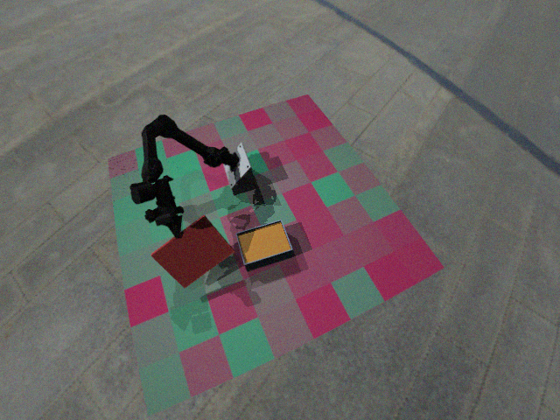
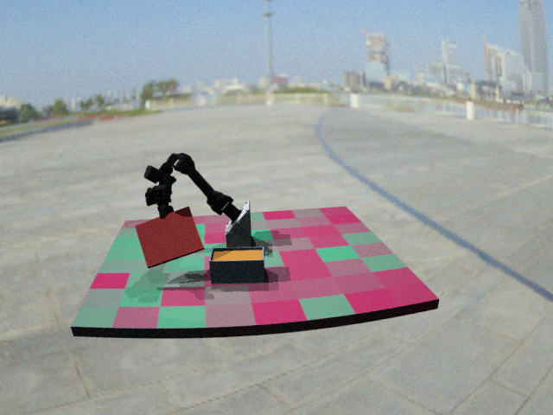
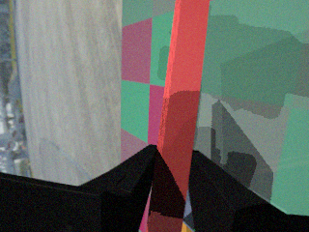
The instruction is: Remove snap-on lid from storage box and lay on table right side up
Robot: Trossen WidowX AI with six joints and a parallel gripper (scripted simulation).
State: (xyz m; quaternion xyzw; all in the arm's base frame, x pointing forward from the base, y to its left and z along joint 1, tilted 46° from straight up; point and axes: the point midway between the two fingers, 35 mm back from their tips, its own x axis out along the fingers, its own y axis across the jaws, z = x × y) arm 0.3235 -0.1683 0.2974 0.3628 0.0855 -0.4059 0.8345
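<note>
Right now my gripper tip is 6 cm short of the red lid, 2 cm to the right of it and 6 cm above it. Round my gripper tip: storage box 10 cm ahead, 29 cm to the left, 18 cm below.
</note>
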